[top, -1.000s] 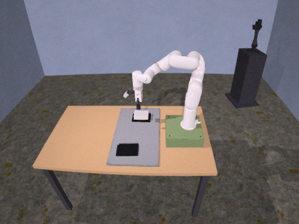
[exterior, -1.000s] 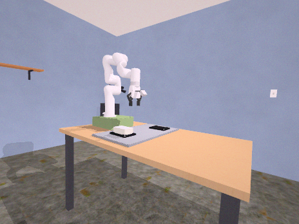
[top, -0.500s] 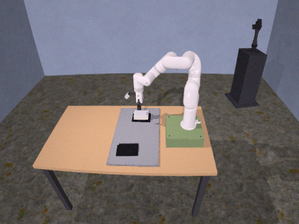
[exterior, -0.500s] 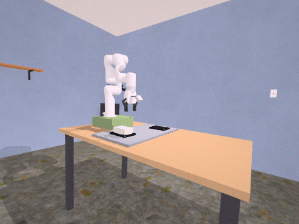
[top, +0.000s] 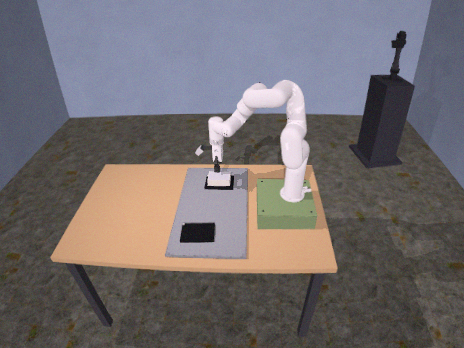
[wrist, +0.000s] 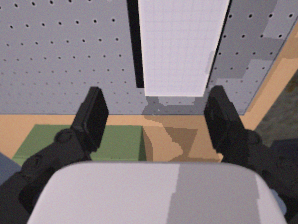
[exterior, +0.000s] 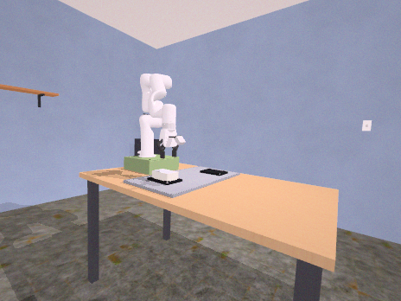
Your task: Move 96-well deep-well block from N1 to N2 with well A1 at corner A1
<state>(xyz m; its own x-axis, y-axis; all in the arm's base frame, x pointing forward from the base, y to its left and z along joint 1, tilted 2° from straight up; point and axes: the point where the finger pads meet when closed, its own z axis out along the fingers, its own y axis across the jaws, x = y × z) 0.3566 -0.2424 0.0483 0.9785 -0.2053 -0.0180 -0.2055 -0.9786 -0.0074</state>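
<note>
The white deep-well block is 10 cm below my hand and 2 cm to the right of it.
</note>
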